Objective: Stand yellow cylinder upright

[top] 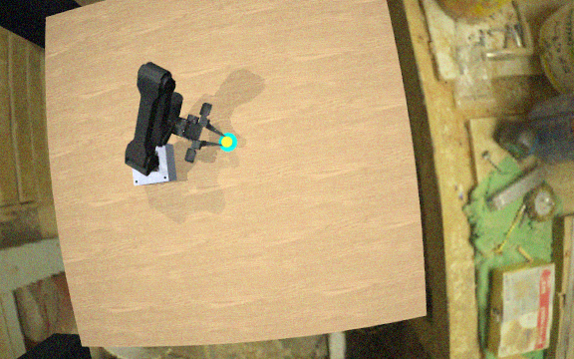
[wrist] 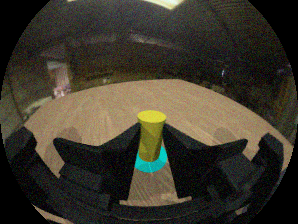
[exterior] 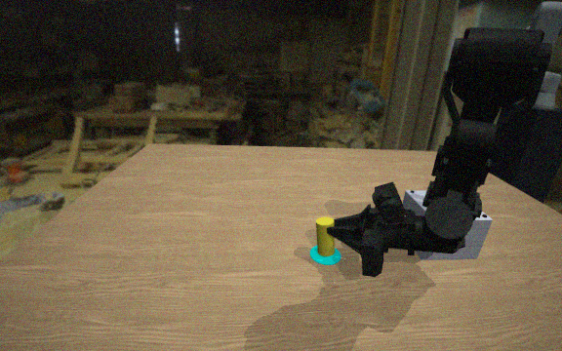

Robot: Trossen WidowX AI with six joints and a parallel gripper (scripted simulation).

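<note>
Now: gripper tip 6 cm above the cyan circle. From my gripper tip the other things lie so: yellow cylinder: 2 cm below.
</note>
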